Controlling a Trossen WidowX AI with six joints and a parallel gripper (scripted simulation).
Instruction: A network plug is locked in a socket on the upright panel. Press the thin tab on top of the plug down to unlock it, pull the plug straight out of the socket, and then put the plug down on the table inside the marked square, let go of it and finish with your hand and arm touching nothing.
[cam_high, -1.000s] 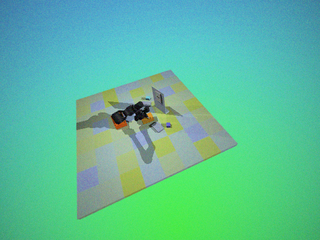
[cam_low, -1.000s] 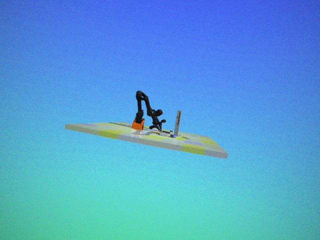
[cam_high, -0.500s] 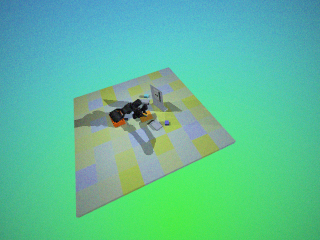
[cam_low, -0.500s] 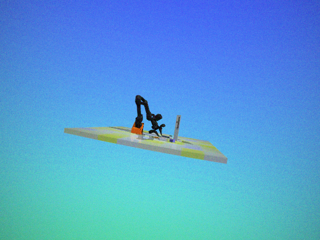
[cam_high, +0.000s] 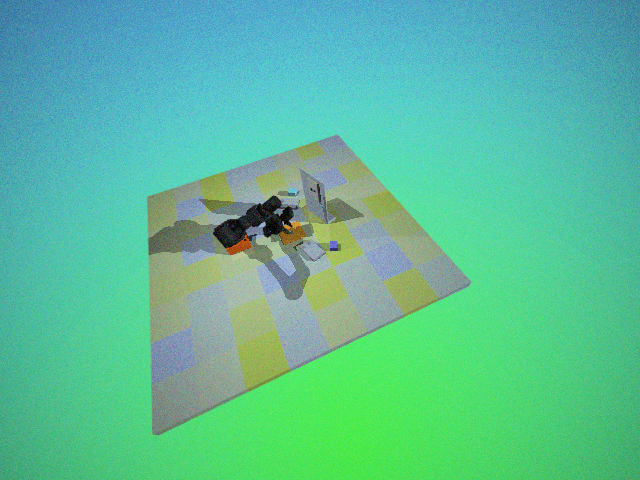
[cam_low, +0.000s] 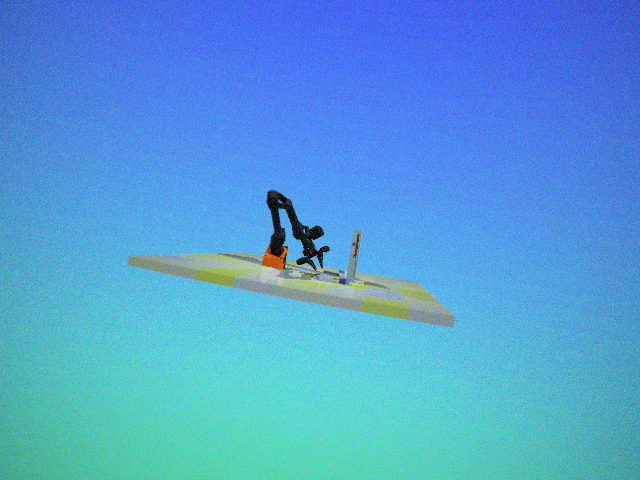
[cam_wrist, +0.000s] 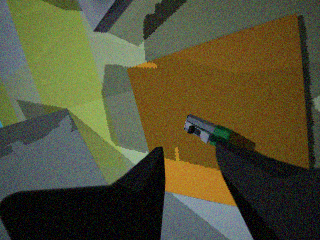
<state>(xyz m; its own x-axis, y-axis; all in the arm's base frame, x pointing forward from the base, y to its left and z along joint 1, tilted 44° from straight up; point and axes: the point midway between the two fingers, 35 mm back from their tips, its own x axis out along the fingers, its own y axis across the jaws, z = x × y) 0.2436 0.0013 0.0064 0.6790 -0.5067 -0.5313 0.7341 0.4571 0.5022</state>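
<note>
Now: the network plug 2 cm below my gripper tip. Also, from my gripper tip: small purple cube 18 cm ahead, 16 cm to the right, 2 cm below; orange marked square 3 cm below; grey upright panel 17 cm ahead, 9 cm above, 6 cm to the left.
</note>
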